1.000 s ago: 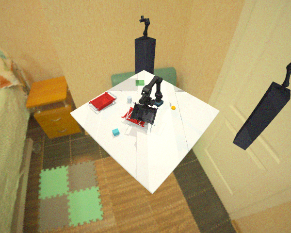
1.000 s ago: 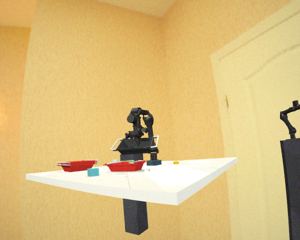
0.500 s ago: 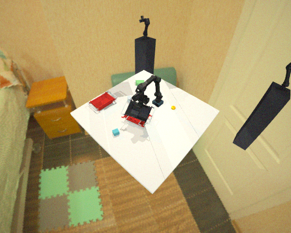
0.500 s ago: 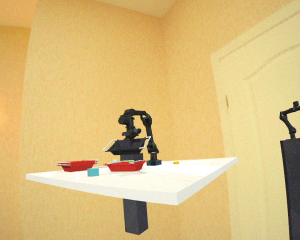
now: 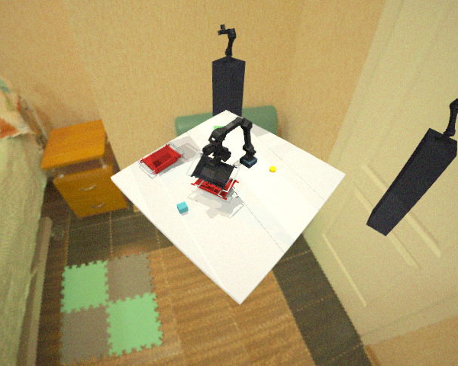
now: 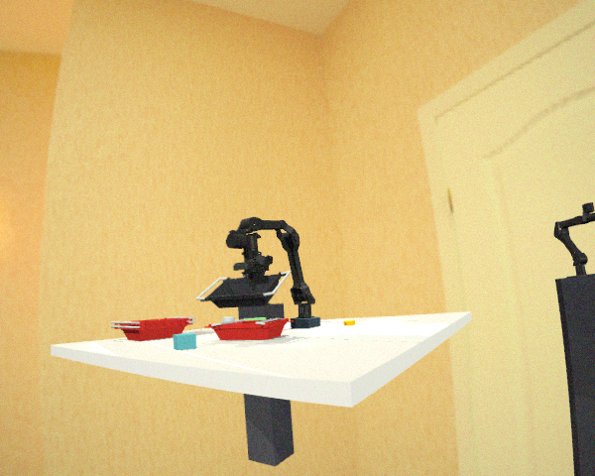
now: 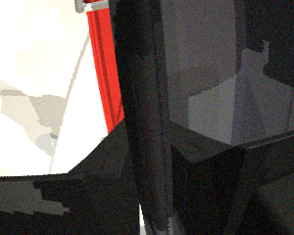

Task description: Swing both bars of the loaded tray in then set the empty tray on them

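Right now my gripper tip is 7 cm short of the dark grey tray and 1 cm to the right of it. Round my gripper tip: cyan block (32 cm ahead, 3 cm to the right, 16 cm below); then pale cylinder (12 cm behind, 26 cm to the right, 15 cm below); then yellow disc (38 cm behind, 22 cm to the left, 17 cm below).
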